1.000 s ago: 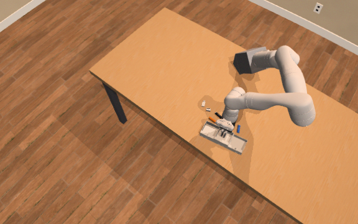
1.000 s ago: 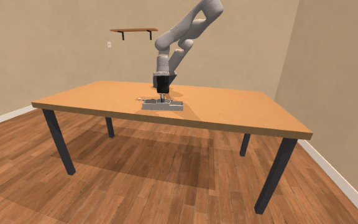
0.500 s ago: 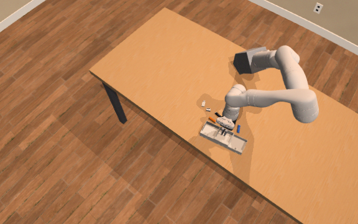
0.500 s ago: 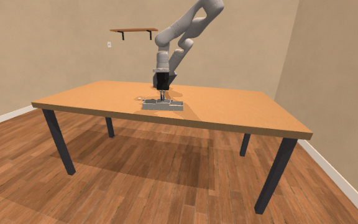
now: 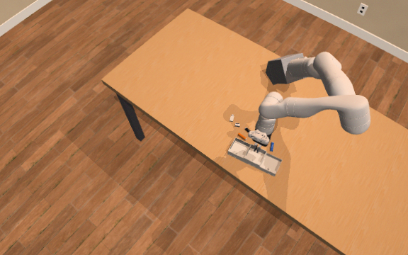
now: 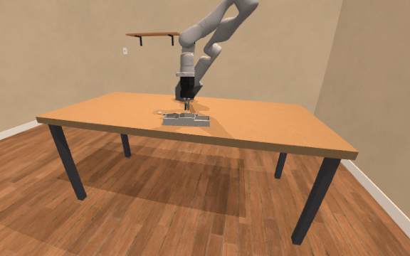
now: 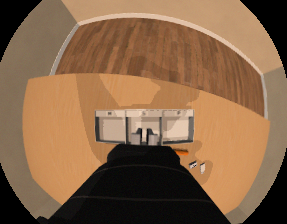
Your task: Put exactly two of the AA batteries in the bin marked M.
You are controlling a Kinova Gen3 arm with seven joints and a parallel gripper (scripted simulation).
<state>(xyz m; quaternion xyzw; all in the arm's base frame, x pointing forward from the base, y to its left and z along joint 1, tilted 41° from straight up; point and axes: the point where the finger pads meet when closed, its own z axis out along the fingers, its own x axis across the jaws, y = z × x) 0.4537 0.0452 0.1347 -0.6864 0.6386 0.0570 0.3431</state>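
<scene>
My hand is 100 mm past the blue battery, 90 mm above it and 30 mm to the right of it. The rest, counted from my hand: grey three-compartment bin tray: 70 mm below, 10 mm ahead; tiny yellowish thing: 130 mm behind, 90 mm below, 50 mm to the right; orange battery: 120 mm to the right, 90 mm below, 40 mm behind.
</scene>
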